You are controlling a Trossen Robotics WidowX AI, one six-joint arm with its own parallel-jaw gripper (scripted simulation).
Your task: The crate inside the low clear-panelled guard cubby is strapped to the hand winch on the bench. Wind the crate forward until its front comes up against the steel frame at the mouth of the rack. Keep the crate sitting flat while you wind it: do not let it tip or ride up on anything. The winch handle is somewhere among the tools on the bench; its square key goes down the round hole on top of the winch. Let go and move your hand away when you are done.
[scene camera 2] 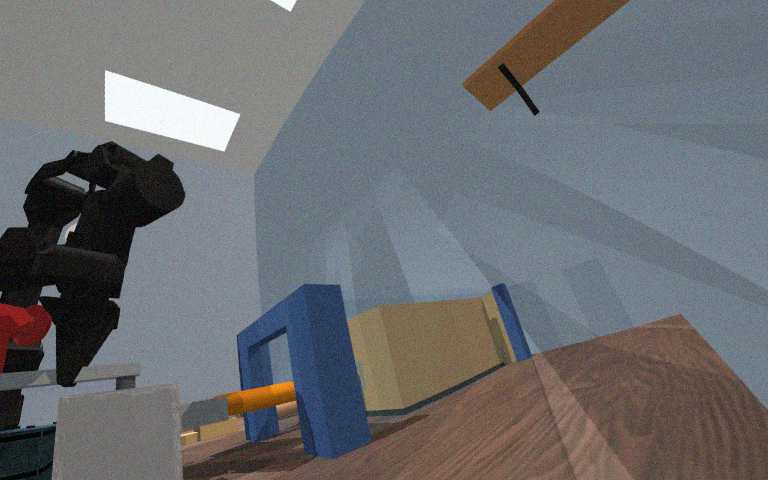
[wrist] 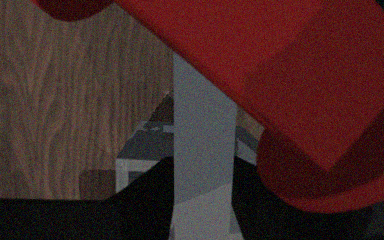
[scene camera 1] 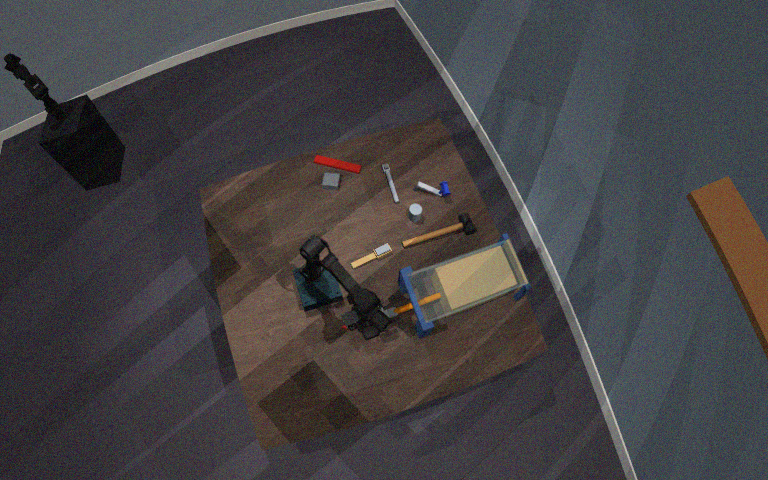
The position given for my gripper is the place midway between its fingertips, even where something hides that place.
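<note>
Through scene camera 2 I can see my gripper (scene camera 2: 66, 386) and a grey winch (scene camera 2: 140, 426), together with a brush (scene camera 2: 213, 430) and a blue steel frame (scene camera 2: 302, 315). The wrist view gives me a red knob (wrist: 305, 78) and again my gripper (wrist: 200, 165), but the brush is out of frame in the wrist view.
</note>
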